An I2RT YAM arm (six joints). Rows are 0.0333 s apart.
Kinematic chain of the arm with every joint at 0, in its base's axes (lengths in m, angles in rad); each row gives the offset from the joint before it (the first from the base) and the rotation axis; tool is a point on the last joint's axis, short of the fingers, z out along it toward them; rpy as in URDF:
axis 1: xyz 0 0 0.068 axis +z
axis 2: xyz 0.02 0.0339 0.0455 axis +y
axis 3: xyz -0.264 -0.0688 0 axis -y
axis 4: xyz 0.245 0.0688 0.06 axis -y
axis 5: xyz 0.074 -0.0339 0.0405 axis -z
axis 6: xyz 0.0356 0 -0.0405 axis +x
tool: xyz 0 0 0 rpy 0 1.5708 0
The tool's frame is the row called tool.
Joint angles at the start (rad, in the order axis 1, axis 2, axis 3, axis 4, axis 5, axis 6):
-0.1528, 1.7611, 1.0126, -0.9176, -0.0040, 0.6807
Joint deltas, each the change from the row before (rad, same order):
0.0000, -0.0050, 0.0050, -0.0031, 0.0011, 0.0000
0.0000, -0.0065, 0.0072, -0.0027, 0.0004, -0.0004
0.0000, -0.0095, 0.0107, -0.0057, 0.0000, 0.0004
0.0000, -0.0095, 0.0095, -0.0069, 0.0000, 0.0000
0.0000, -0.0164, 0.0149, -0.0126, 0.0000, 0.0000
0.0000, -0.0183, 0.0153, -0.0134, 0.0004, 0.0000
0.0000, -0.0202, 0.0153, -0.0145, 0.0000, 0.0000
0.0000, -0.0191, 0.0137, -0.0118, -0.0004, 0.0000
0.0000, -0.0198, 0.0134, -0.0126, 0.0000, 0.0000
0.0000, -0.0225, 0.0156, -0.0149, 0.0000, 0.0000
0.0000, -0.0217, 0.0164, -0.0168, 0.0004, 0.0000
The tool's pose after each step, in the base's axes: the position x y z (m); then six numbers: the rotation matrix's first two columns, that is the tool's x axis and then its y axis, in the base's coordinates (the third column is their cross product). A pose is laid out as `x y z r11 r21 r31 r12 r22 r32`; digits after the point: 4 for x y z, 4 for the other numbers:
0.2773 -0.0426 0.1432 -0.6691 0.7398 0.0704 0.7381 0.6726 -0.0533
0.2784 -0.0428 0.1465 -0.6702 0.7396 0.0617 0.7383 0.6728 -0.0467
0.2798 -0.0430 0.1514 -0.6707 0.7400 0.0504 0.7392 0.6725 -0.0376
0.2808 -0.0431 0.1560 -0.6712 0.7401 0.0410 0.7396 0.6724 -0.0300
0.2818 -0.0433 0.1637 -0.6718 0.7402 0.0265 0.7400 0.6723 -0.0183
0.2825 -0.0434 0.1722 -0.6722 0.7403 0.0106 0.7403 0.6723 -0.0059
0.2827 -0.0435 0.1811 -0.6723 0.7403 -0.0057 0.7402 0.6723 0.0074
0.2826 -0.0434 0.1895 -0.6720 0.7402 -0.0218 0.7399 0.6723 0.0209
0.2821 -0.0434 0.1980 -0.6714 0.7401 -0.0378 0.7394 0.6724 0.0338
0.2812 -0.0432 0.2078 -0.6703 0.7400 -0.0558 0.7384 0.6726 0.0484
0.2800 -0.0430 0.2175 -0.6689 0.7398 -0.0725 0.7373 0.6727 0.0614

